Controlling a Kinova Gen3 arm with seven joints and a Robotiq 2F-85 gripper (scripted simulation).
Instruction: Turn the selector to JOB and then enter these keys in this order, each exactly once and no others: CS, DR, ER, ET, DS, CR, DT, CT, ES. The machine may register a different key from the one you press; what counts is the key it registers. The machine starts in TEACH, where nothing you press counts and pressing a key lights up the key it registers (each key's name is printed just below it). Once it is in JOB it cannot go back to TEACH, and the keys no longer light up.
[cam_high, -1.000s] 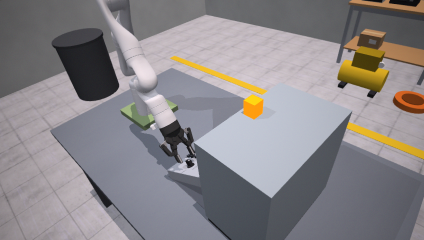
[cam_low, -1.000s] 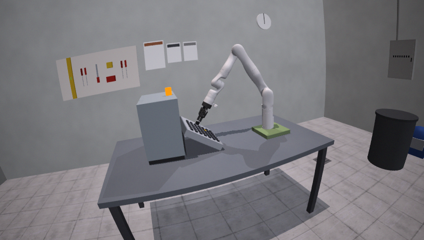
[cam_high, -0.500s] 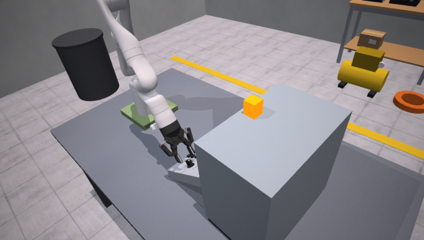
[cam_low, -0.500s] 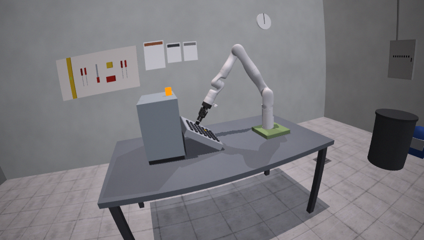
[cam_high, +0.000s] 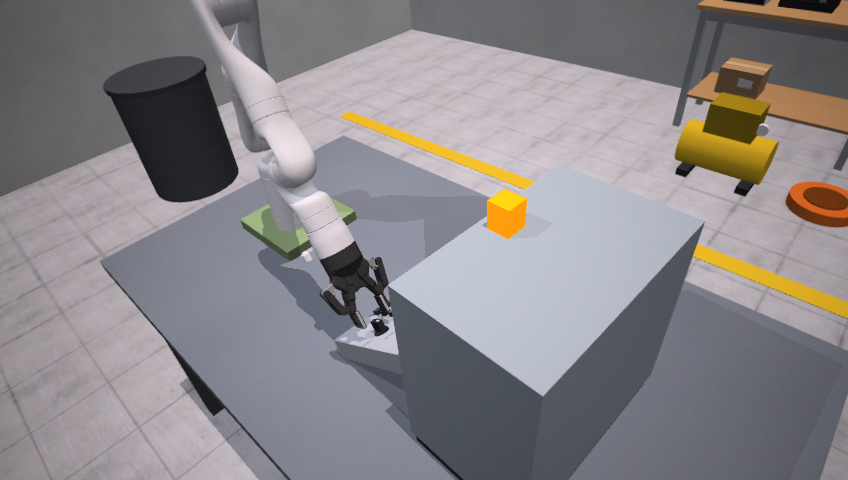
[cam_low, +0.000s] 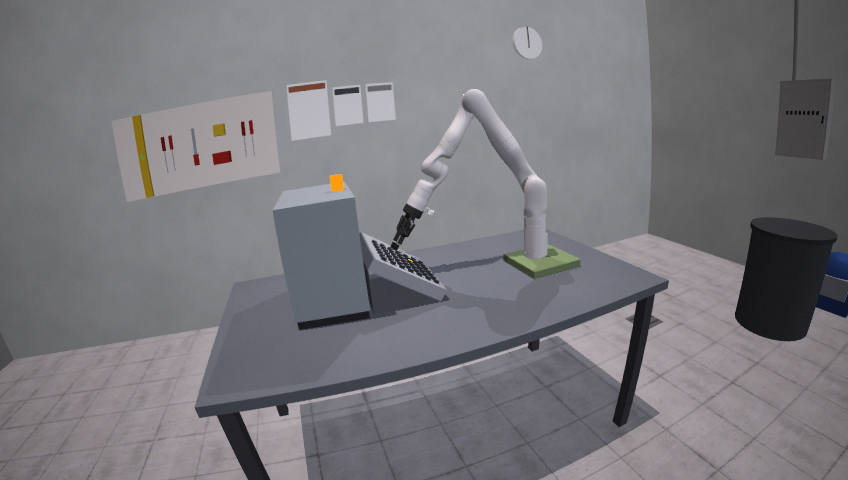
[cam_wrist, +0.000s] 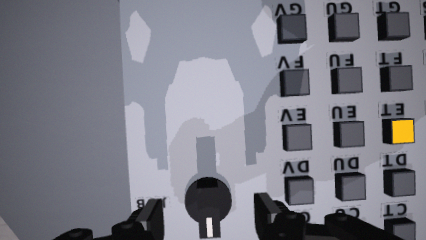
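My gripper is now 2 cm short of the black selector knob and 2 cm above it. From my hand the other things lie so: sloped key panel (5 cm ahead, 11 cm to the left, 7 cm below).
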